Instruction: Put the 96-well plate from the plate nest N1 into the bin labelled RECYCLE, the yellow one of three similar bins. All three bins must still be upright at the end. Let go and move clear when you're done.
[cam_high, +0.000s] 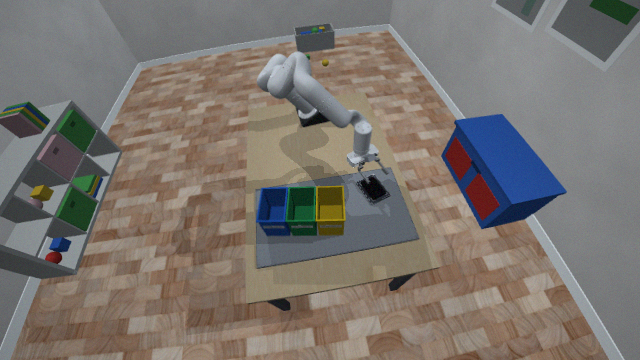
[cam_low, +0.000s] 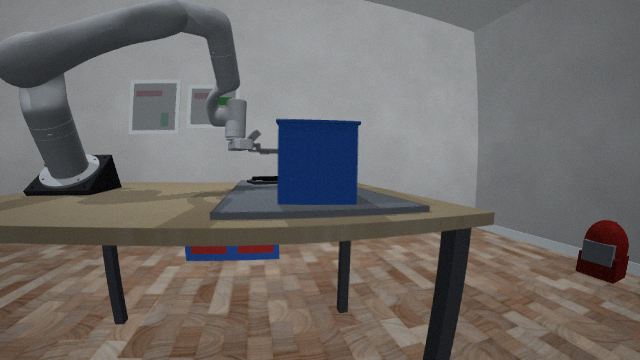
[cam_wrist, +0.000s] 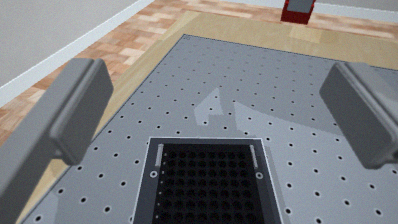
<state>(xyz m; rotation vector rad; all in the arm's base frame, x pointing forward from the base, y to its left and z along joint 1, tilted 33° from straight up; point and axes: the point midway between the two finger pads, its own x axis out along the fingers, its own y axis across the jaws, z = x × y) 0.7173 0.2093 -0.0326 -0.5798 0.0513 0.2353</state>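
Right now the black 96-well plate is 12 cm below my hand. Also, from my hand: plate nest N1 (13 cm below); green bin (40 cm to the right, 8 cm ahead, 5 cm below); yellow bin (27 cm to the right, 11 cm ahead, 5 cm below).
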